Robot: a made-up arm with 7 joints.
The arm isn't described. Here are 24 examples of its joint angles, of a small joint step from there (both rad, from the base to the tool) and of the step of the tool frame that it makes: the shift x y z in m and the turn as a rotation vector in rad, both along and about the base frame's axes.
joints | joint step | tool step
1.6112 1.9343 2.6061 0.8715 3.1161 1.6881 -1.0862 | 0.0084 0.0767 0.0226 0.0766 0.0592 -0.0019 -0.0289 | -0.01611 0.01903 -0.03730 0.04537 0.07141 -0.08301
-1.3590 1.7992 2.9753 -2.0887 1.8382 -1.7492 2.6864 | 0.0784 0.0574 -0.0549 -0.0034 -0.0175 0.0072 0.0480 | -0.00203 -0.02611 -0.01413 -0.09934 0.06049 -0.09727
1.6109 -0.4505 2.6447 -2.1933 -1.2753 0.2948 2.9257 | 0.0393 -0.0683 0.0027 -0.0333 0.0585 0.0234 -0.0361 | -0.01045 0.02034 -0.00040 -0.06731 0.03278 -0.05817
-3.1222 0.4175 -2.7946 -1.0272 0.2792 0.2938 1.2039 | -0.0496 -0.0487 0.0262 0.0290 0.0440 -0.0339 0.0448 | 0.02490 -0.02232 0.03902 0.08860 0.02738 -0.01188
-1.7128 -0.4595 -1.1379 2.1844 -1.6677 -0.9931 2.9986 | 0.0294 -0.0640 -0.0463 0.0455 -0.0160 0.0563 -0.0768 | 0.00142 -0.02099 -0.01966 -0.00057 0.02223 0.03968
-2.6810 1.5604 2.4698 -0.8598 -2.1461 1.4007 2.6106 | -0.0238 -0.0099 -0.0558 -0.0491 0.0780 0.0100 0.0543 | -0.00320 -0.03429 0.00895 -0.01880 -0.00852 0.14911
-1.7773 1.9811 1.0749 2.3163 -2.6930 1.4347 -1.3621 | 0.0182 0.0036 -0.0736 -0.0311 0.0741 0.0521 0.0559 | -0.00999 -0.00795 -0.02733 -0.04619 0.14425 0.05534
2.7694 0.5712 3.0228 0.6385 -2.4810 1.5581 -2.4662 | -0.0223 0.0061 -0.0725 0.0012 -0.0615 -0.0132 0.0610 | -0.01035 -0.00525 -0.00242 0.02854 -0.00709 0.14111
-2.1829 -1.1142 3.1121 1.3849 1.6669 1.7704 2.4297 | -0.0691 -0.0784 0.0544 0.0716 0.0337 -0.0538 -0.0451 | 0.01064 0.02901 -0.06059 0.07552 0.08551 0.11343
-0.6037 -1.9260 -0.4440 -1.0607 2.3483 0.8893 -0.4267 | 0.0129 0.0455 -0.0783 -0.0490 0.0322 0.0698 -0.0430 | 0.00500 -0.02065 0.04424 -0.06399 -0.11060 0.02364
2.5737 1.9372 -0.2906 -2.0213 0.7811 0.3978 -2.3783 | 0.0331 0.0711 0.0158 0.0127 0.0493 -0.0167 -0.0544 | -0.01643 0.00136 -0.02958 0.04185 -0.04160 -0.02939
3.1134 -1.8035 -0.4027 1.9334 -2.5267 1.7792 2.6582 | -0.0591 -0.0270 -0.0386 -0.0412 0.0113 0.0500 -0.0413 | 0.02321 0.02101 -0.02524 0.10197 0.08595 0.05791
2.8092 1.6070 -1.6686 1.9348 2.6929 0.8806 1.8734 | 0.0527 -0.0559 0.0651 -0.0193 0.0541 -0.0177 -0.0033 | -0.03353 0.01067 0.00100 0.00598 0.10778 -0.05947
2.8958 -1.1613 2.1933 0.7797 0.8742 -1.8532 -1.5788 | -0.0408 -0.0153 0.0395 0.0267 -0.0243 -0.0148 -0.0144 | -0.01237 0.02760 -0.02368 -0.02639 0.02593 0.05671
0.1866 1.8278 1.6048 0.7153 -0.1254 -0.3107 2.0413 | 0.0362 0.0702 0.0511 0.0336 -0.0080 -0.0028 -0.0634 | -0.03583 -0.03156 -0.04018 0.01171 0.03535 -0.06501
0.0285 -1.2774 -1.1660 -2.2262 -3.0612 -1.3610 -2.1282 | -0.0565 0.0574 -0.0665 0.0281 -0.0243 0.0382 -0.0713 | 0.01854 -0.03229 0.03934 -0.09474 -0.01538 0.07487
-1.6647 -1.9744 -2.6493 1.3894 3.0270 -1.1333 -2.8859 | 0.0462 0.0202 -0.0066 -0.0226 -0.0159 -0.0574 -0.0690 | -0.00912 -0.00905 0.00569 -0.01242 0.06174 -0.09253
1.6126 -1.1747 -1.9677 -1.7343 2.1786 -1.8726 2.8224 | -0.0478 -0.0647 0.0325 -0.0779 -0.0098 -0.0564 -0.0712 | -0.01668 -0.01961 -0.04715 -0.05516 -0.02934 0.02091
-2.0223 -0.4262 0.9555 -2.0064 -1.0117 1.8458 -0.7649 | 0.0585 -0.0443 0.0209 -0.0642 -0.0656 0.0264 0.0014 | -0.02067 0.01801 -0.02725 0.04440 -0.01550 -0.15352
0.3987 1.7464 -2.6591 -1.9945 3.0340 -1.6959 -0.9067 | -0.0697 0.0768 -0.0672 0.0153 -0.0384 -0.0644 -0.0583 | 0.00285 0.04702 -0.03309 0.08293 -0.05446 0.04406
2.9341 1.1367 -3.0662 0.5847 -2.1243 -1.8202 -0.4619 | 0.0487 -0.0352 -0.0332 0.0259 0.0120 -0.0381 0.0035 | 0.01682 0.03857 0.02299 -0.01153 0.08187 -0.02591
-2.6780 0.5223 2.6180 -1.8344 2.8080 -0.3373 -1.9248 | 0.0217 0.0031 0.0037 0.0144 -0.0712 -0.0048 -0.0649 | -0.00257 0.01681 0.00200 -0.11133 0.00530 -0.10271
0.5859 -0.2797 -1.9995 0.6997 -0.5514 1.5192 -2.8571 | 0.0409 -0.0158 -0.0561 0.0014 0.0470 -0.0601 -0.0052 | -0.00444 0.01737 -0.00666 0.03680 -0.02279 -0.03010
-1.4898 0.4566 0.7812 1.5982 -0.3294 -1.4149 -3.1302 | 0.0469 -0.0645 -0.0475 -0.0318 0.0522 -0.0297 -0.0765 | 0.00108 -0.02473 0.03546 0.09256 -0.04280 0.09028
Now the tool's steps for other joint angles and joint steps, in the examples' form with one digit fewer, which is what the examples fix.
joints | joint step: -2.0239 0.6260 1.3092 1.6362 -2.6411 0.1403 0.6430 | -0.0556 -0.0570 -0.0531 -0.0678 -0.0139 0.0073 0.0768
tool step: -0.0413 0.0224 0.0330 0.0408 -0.0353 0.1487
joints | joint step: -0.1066 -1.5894 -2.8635 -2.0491 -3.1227 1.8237 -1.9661 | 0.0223 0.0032 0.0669 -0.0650 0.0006 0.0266 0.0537
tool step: 0.0139 -0.0033 -0.0185 0.0199 0.0823 0.0417
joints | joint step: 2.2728 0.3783 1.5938 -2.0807 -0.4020 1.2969 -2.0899 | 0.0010 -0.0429 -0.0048 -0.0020 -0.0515 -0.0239 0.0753
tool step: 0.0093 0.0106 0.0026 0.0132 0.0816 -0.0372
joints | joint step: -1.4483 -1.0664 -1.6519 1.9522 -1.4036 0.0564 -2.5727 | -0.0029 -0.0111 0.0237 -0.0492 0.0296 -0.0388 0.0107
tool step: -0.0090 -0.0137 0.0169 0.0660 0.0610 0.0339
